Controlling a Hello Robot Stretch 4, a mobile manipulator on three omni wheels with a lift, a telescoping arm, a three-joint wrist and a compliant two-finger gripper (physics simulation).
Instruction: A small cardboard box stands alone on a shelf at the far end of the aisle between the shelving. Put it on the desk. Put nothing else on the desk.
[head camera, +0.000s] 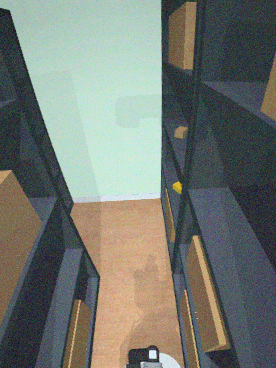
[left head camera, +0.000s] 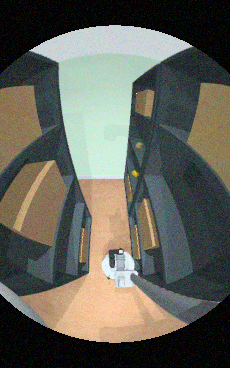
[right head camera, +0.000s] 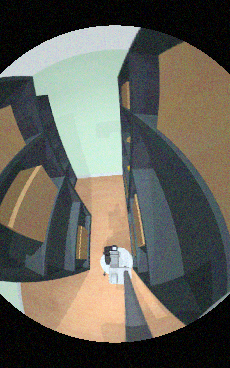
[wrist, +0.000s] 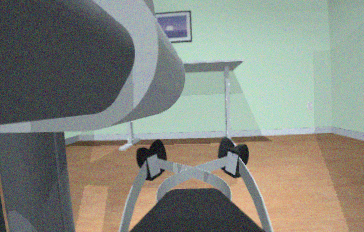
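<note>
The small cardboard box (head camera: 180, 132) (left head camera: 139, 145) (right head camera: 128, 139) stands on a middle shelf of the right-hand shelving, near the far end of the aisle. It looks small and tan, and part of it is hidden in the right head view. The desk (wrist: 216, 65) shows in the wrist view, with a grey top and pale legs, against the green wall across the floor. My gripper (wrist: 192, 151) is open and empty in the wrist view, its two black fingertips wide apart. It is far from the box and the desk.
A yellow object (head camera: 178, 187) (left head camera: 135, 173) sits on a shelf below the small box. Dark shelving (head camera: 36, 107) (head camera: 190, 150) stands close on both sides of the aisle, holding larger cardboard boxes (head camera: 17, 225) (head camera: 182, 35) (left head camera: 36, 202). A green wall (head camera: 110, 165) closes the far end.
</note>
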